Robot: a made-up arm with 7 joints.
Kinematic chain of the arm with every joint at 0, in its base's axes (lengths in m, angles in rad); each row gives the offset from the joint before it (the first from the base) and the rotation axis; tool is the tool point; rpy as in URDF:
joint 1: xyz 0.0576 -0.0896 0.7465 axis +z
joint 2: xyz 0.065 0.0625 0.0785 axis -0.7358 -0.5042 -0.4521
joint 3: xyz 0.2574 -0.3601 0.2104 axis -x
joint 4: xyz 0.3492 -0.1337 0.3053 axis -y
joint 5: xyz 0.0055 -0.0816 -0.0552 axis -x
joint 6: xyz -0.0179 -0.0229 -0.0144 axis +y
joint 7: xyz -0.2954 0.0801 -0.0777 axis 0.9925 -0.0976 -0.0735
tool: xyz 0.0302 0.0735 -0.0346 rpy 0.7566 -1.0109 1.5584
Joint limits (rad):
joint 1: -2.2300..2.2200
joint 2: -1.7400..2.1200
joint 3: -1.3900..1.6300
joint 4: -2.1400..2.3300
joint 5: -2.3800..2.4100
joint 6: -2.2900..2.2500
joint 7: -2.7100..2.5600
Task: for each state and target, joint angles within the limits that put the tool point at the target. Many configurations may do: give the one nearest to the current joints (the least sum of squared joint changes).
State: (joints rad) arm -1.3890 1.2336 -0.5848 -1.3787 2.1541 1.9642 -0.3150
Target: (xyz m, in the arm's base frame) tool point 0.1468 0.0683 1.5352
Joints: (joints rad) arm -1.4559 1.1939 -0.5059 -1.3616 2.0198 1.9930 -0.3378
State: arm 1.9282 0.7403 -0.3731 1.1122 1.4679 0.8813 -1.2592
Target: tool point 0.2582 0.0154 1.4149
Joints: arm 1.7733 1.0180 -0.6887 0.6353 1.4137 0.8255 -1.2600
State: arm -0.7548 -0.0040 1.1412 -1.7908 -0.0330 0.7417 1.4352
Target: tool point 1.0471 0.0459 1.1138
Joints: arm 0.0722 -0.5446 1.1098 -1.9944 -0.2205 0.8281 1.4439
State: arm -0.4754 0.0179 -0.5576 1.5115 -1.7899 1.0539 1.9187
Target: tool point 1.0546 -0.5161 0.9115
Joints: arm 0.3449 -0.0843 -0.4495 1.6047 -1.9382 1.0231 1.9800
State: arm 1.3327 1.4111 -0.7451 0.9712 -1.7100 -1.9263 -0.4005
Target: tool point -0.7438 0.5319 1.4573
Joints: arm 0.6630 2.1200 -0.2626 1.0397 -1.8249 -2.1832 -0.4635
